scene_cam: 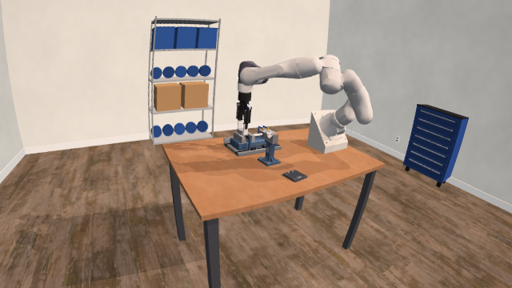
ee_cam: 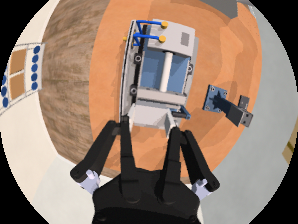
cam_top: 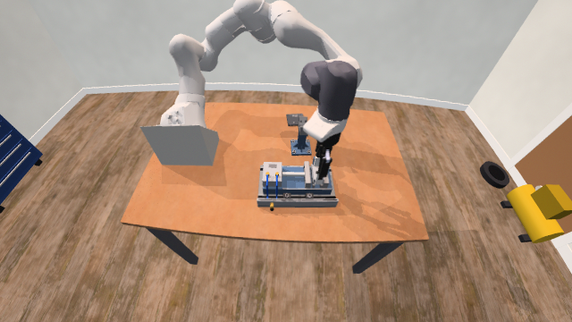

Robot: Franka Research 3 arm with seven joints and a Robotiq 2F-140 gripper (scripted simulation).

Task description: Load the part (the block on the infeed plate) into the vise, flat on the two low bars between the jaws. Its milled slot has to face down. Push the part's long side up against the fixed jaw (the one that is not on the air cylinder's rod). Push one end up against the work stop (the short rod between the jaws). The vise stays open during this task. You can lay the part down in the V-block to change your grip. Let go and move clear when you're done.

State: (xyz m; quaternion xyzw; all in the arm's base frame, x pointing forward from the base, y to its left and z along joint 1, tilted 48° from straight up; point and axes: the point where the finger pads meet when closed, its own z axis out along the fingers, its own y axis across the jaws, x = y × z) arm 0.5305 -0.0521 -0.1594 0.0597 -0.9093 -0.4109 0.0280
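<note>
Now: hand 3 cm above the part. Also, from my hand: fixed jaw 5 cm below, 3 cm ahead, 2 cm to the left; then air cylinder 17 cm behind, 5 cm below, 1 cm to the left; then vise 9 cm below, 7 cm behind, 1 cm to the left.
</note>
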